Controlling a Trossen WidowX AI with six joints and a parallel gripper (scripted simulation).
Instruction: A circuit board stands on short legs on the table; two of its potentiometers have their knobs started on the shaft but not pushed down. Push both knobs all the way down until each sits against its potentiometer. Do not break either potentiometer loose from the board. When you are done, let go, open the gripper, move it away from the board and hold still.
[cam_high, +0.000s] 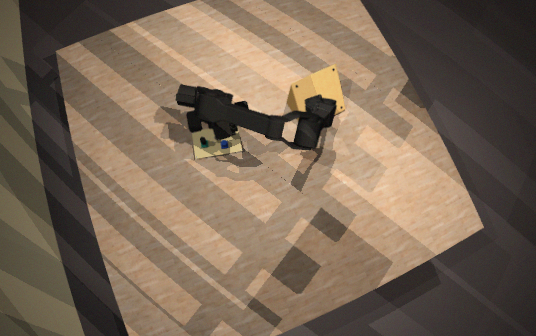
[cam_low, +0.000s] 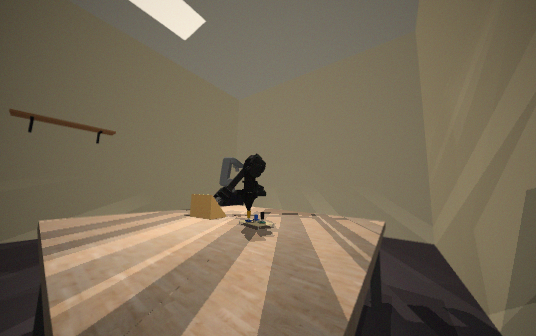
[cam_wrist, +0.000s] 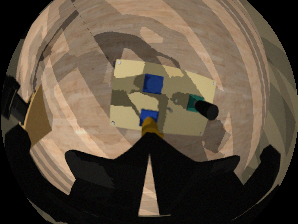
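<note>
Right now my gripper tip is 1 cm above the yellow knob.
</note>
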